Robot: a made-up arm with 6 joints. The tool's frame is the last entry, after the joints. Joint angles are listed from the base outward.
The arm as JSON. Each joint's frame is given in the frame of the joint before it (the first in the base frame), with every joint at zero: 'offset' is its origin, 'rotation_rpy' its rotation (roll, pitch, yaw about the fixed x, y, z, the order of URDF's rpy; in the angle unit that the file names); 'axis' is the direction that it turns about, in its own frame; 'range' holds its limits. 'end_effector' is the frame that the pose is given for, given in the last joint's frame.
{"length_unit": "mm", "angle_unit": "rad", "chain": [
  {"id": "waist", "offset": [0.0, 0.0, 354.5], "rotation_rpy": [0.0, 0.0, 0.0], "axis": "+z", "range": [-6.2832, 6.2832]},
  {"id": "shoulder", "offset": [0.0, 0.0, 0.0], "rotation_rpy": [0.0, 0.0, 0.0], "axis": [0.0, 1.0, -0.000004], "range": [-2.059, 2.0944]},
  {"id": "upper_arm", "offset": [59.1, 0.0, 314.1], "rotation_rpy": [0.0, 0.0, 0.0], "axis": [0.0, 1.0, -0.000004], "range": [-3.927, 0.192]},
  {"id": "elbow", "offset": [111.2, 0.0, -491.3], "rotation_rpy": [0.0, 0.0, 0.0], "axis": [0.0, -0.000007, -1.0], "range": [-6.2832, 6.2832]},
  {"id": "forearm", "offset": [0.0, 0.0, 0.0], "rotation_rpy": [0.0, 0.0, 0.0], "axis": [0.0, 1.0, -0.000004], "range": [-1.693, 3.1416]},
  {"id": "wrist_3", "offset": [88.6, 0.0, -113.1], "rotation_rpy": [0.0, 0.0, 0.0], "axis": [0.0, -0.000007, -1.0], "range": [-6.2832, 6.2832]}
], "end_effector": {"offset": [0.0, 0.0, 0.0], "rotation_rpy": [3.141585, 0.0, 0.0]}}
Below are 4 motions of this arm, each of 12 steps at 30 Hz.
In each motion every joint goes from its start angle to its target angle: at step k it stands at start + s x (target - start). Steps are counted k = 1, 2, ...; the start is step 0. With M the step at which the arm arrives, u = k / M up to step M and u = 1 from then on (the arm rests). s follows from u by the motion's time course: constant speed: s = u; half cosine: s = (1 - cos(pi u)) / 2; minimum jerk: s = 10 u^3 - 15 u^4 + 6 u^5.
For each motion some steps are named. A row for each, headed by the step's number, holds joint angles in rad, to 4 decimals.
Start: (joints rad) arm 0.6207 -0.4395 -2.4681 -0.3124 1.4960 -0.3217
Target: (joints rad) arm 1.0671 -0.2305 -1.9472 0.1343 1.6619 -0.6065
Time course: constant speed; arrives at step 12
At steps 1, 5, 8, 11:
1: 0.6579 -0.4221 -2.4247 -0.2752 1.5098 -0.3454
5: 0.8067 -0.3524 -2.2511 -0.1263 1.5651 -0.4404
8: 0.9183 -0.3002 -2.1208 -0.0146 1.6066 -0.5116
11: 1.0299 -0.2479 -1.9906 0.0971 1.6481 -0.5828

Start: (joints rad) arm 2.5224 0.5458 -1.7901 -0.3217 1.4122 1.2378
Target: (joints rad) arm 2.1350 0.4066 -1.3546 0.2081 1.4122 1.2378
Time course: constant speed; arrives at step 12
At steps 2, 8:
2: 2.4578 0.5226 -1.7175 -0.2334 1.4122 1.2378
8: 2.2641 0.4530 -1.4998 0.0315 1.4122 1.2378

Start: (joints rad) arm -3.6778 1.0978 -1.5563 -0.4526 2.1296 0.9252
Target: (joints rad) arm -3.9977 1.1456 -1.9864 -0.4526 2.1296 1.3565
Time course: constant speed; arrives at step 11
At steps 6, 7, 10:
6: -3.8523 1.1239 -1.7909 -0.4526 2.1296 1.1605
7: -3.8814 1.1282 -1.8300 -0.4526 2.1296 1.1997
10: -3.9686 1.1413 -1.9473 -0.4526 2.1296 1.3173

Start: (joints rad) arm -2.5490 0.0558 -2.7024 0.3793 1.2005 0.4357
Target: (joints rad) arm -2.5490 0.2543 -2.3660 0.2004 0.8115 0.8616
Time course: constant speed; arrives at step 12
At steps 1, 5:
1: -2.5490 0.0723 -2.6744 0.3644 1.1681 0.4712
5: -2.5490 0.1385 -2.5622 0.3048 1.0384 0.6132

